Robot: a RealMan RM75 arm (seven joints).
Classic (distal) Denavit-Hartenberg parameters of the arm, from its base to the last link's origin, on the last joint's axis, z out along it. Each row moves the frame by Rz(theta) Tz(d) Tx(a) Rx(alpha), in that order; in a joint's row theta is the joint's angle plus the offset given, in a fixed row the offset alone. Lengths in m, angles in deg.
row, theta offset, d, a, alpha
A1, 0, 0.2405, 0, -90
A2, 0, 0, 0, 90
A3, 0, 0.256, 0, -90
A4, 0, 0, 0, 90
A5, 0, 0.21, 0, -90
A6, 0, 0, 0, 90
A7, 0, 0.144, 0, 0
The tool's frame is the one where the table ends.
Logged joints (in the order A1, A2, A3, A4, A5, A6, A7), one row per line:
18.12, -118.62, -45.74, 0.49, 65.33, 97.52, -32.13
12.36, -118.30, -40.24, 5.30, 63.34, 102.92, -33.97
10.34, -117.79, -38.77, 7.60, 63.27, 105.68, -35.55
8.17, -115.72, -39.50, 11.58, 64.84, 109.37, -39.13
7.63, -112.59, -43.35, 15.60, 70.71, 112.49, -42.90
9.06, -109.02, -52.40, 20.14, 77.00, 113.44, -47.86
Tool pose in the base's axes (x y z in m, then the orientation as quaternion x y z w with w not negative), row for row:
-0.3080, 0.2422, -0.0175, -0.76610, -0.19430, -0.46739, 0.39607
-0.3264, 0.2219, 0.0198, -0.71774, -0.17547, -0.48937, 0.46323
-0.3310, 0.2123, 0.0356, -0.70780, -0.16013, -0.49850, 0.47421
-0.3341, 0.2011, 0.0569, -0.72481, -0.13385, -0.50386, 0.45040
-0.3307, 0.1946, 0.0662, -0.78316, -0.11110, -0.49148, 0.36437
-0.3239, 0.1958, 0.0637, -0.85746, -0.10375, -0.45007, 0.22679
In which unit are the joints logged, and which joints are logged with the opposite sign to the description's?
The joints are logged in degrees. Opposite sign: A1, A3.
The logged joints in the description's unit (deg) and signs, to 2 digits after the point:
-18.12, -118.62, 45.74, 0.49, 65.33, 97.52, -32.13
-12.36, -118.30, 40.24, 5.30, 63.34, 102.92, -33.97
-10.34, -117.79, 38.77, 7.60, 63.27, 105.68, -35.55
-8.17, -115.72, 39.50, 11.58, 64.84, 109.37, -39.13
-7.63, -112.59, 43.35, 15.60, 70.71, 112.49, -42.90
-9.06, -109.02, 52.40, 20.14, 77.00, 113.44, -47.86

